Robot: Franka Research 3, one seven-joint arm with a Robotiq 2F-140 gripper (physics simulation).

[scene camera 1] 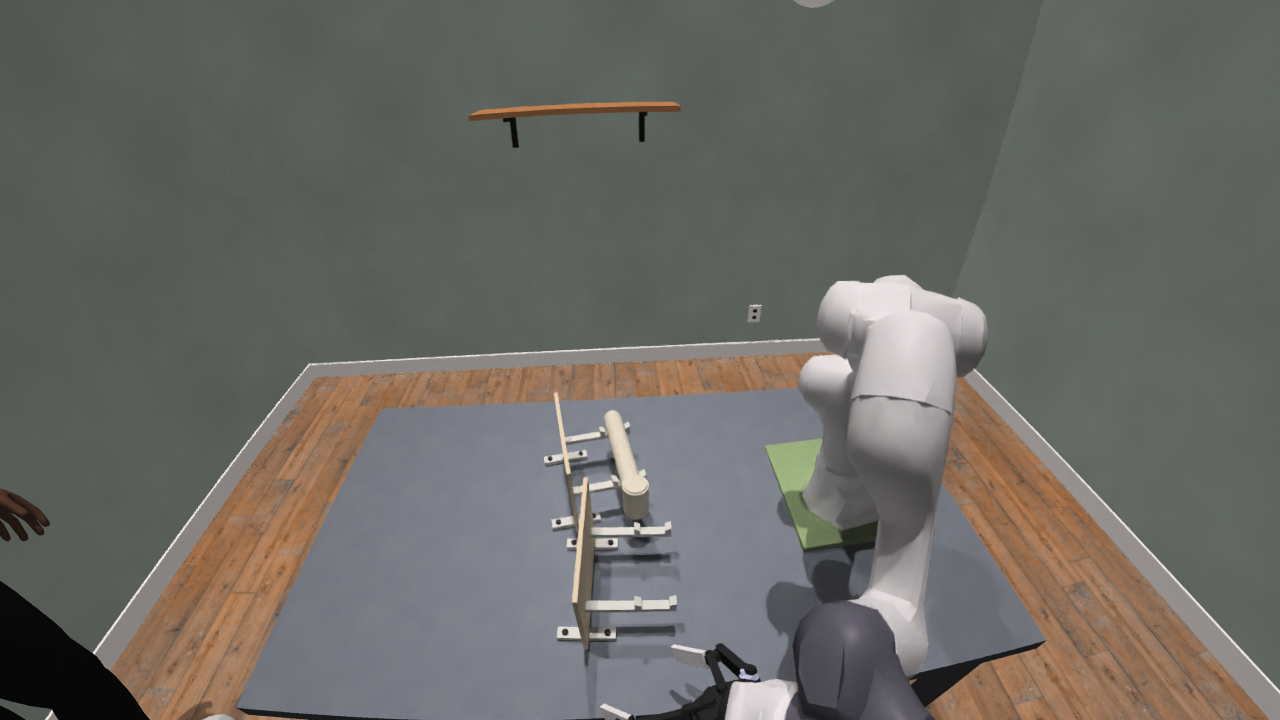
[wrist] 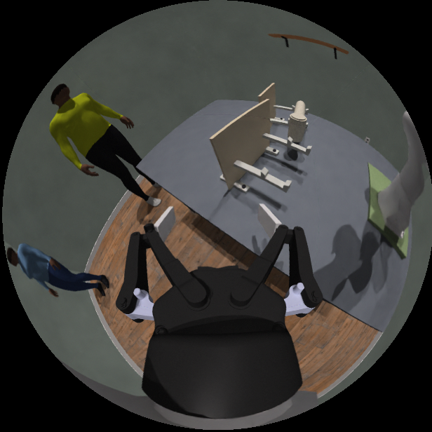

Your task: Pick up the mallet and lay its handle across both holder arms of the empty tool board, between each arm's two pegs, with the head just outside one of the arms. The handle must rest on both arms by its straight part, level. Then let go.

my gripper: scene camera 1; wrist
same spot on my gripper: [scene camera 1: 704, 659] = [wrist: 274, 230]
same spot on tool board: [wrist: 237, 145] = [scene camera 1: 584, 582]
